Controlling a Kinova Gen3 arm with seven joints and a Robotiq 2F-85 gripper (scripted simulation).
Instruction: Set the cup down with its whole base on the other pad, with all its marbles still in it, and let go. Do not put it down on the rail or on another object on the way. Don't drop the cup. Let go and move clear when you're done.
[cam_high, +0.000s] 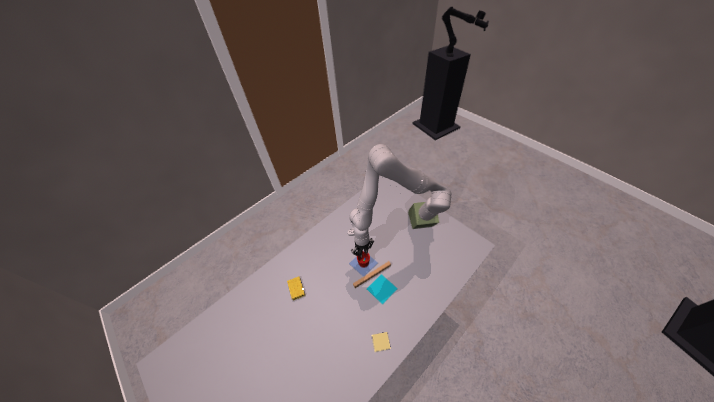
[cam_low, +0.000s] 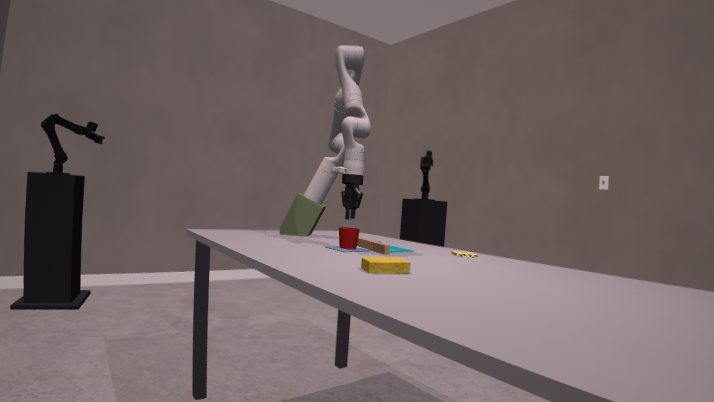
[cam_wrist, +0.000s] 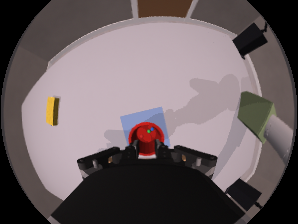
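The red cup is 100 mm below my hand. The rest, counted from my hand: wooden rail (120 mm below, 90 mm to the left); yellow sponge (390 mm ahead, 110 mm below, 70 mm to the right).
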